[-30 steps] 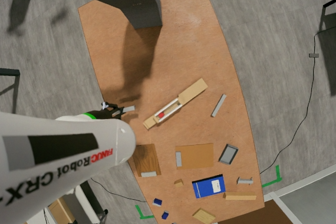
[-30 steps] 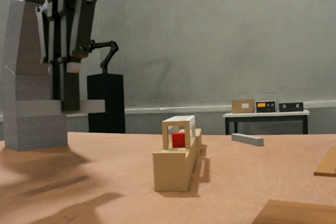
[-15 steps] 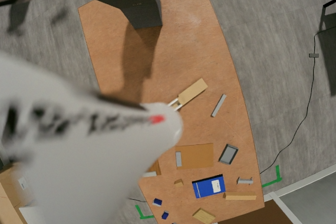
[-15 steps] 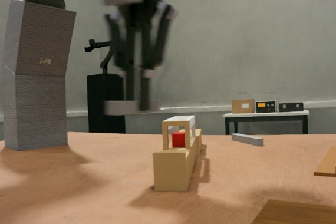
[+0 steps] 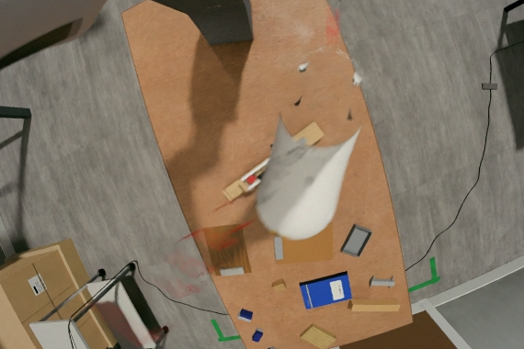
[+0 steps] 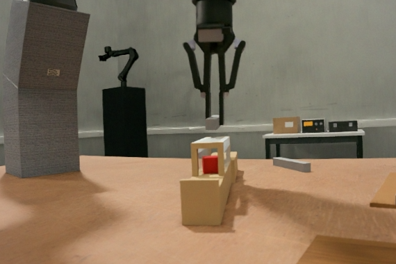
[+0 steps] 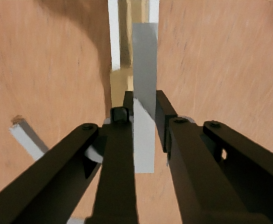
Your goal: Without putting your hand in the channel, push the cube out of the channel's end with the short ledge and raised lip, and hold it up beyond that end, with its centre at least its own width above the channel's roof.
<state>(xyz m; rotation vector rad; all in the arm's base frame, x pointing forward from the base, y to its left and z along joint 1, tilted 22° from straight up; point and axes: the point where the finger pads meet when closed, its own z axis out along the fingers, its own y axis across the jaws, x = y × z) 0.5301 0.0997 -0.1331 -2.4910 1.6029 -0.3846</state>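
My gripper is now 50 mm short of the channel, 100 mm to the left of it and 90 mm above it. The rest, counted from my hand: thin grey stick (100 mm ahead, 190 mm to the left, 140 mm below); grey bar (30 mm below); red cube (70 mm ahead, 140 mm to the right, 90 mm below).
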